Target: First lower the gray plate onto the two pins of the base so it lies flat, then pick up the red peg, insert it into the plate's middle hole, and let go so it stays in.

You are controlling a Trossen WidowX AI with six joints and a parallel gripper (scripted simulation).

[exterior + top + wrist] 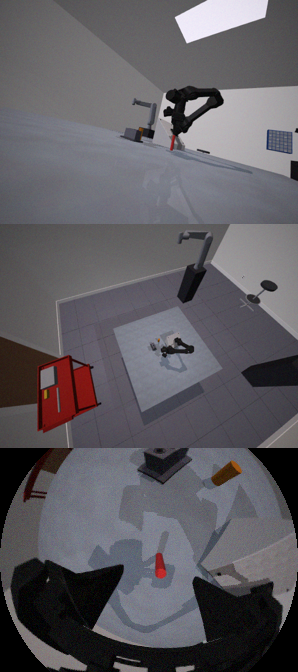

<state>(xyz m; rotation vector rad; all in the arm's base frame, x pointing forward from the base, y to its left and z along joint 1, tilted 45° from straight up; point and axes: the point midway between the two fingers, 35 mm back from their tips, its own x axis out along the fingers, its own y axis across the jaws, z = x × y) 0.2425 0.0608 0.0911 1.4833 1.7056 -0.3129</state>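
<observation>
My gripper tip is 5 cm above the red peg. Also, from my gripper tip: dark flat base 11 cm ahead, 20 cm to the right, 8 cm below; then orange pin 1 cm behind, 24 cm to the right, 5 cm below; then gray plate 10 cm ahead, 20 cm to the right, 4 cm below.
</observation>
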